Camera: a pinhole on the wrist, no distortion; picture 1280 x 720 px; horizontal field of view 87.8 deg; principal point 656.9 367.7 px. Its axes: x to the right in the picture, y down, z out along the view. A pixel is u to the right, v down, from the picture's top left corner.
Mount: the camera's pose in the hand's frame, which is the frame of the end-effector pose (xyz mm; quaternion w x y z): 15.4 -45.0 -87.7 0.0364 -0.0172 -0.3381 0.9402
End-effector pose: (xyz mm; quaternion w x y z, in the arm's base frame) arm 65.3 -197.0 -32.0 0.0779 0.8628 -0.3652 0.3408
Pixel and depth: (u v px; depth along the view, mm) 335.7 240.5 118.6
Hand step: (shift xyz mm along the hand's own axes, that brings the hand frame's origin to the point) 67.0 -107.4 18.6
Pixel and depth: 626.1 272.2 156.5
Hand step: 15.0 -127.6 47.3
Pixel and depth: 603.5 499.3 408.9
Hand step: 20.2 -369.3 176.2
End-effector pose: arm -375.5 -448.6 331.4 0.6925 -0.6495 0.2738 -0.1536
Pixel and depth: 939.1 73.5 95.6
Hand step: -28.1 -69.9 12.6
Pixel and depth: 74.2 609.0 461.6
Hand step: 382.7 -499.0 164.5
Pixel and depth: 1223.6 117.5 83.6
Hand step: -58.6 -68.2 -3.8
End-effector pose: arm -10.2 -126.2 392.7 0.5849 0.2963 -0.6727 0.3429
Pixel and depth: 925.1 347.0 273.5
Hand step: -109.6 -203.2 127.7
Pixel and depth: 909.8 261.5 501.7
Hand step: -198.8 -286.5 348.6
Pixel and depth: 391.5 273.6 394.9
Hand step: 153.2 -265.3 253.5
